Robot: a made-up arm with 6 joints.
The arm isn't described. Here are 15 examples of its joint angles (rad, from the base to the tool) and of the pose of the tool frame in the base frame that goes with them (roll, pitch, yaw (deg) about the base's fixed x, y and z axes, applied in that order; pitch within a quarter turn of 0, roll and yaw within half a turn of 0; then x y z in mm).
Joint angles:
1: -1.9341 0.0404 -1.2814 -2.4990 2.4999 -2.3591
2: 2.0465 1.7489 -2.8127 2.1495 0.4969 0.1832
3: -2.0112 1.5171 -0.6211 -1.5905 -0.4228 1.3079
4: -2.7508 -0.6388 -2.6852 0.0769 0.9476 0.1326
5: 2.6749 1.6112 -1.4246 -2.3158 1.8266 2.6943
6: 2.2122 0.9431 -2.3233 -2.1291 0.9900 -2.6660
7: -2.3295 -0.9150 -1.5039 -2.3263 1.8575 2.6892
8: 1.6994 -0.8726 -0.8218 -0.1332 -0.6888 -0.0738
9: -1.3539 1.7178 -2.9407 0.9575 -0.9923 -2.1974
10: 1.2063 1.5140 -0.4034 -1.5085 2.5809 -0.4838
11: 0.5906 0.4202 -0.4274 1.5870 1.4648 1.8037
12: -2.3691 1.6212 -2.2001 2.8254 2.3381 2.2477
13: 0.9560 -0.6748 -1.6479 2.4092 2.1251 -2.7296
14: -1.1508 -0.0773 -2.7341 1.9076 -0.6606 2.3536
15: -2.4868 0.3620 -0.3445 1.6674 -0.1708 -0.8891
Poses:
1: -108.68 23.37 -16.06 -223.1 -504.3 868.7
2: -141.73 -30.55 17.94 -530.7 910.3 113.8
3: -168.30 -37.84 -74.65 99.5 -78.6 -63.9
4: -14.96 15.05 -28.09 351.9 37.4 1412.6
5: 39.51 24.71 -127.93 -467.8 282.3 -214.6
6: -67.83 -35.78 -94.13 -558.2 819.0 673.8
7: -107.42 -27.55 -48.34 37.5 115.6 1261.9
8: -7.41 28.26 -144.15 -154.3 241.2 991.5
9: 64.32 60.27 11.39 214.1 -979.0 255.0
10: -51.07 -31.25 -153.42 71.4 11.8 142.4
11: 90.36 44.75 -82.26 167.5 338.9 183.9
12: -53.19 51.09 -70.47 -566.2 -693.7 69.8
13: 170.34 51.18 58.81 -128.1 67.8 1257.1
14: 1.57 66.20 -39.61 36.1 -141.2 1413.0
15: 113.74 -26.77 -101.72 -276.1 -238.7 165.4
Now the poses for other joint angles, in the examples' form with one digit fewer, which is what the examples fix.
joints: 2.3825 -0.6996 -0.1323 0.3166 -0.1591 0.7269
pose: 35.6 -70.3 -127.9 -305 199 496
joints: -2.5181 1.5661 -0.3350 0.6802 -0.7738 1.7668
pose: 76.3 -21.3 -164.2 16 35 9
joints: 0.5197 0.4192 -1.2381 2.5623 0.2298 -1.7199
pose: 32.6 -66.4 142.3 662 438 473
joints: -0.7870 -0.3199 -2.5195 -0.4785 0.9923 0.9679
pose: -21.1 -28.7 79.1 75 -41 1461
